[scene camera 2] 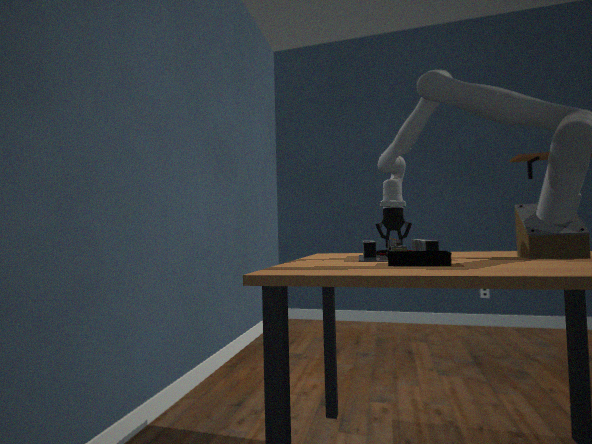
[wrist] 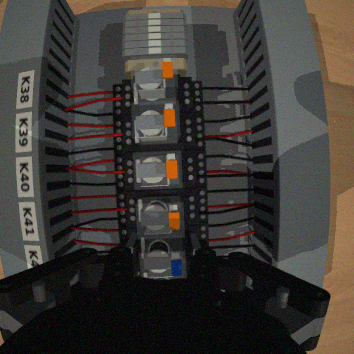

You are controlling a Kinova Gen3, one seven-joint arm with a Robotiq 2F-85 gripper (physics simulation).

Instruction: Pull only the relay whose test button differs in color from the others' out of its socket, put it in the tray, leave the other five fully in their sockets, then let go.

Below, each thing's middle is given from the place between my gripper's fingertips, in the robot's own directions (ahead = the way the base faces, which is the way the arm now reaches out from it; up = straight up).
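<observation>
The grey panel point(wrist: 212, 58) is here, and my gripper is 3 cm above it. My gripper is also 6 cm to the right of the panel and 1 cm past it.
</observation>
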